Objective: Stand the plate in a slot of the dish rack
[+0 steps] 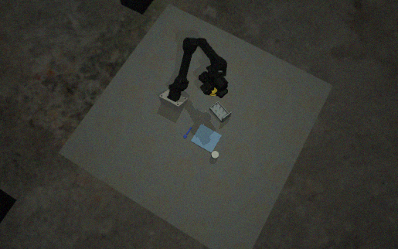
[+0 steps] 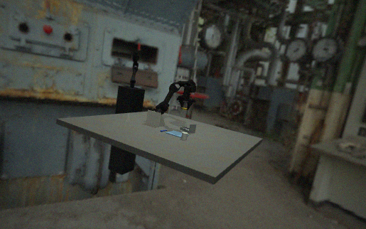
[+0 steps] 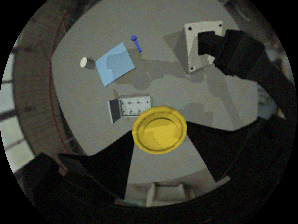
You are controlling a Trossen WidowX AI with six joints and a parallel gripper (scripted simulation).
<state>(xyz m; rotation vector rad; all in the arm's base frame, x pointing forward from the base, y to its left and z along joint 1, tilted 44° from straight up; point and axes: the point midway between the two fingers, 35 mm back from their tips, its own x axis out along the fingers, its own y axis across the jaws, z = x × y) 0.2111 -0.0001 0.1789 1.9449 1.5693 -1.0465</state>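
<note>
Now: gripper tip 16 cm above the grey dish rack, 8 cm short of it and 3 cm to the left of it. From my gripper tip the other things lie so: yellow plate 1 cm above; blue utensil 26 cm to the right, 18 cm below, 3 cm behind; light blue mat 23 cm to the right, 18 cm below, 9 cm ahead.
</note>
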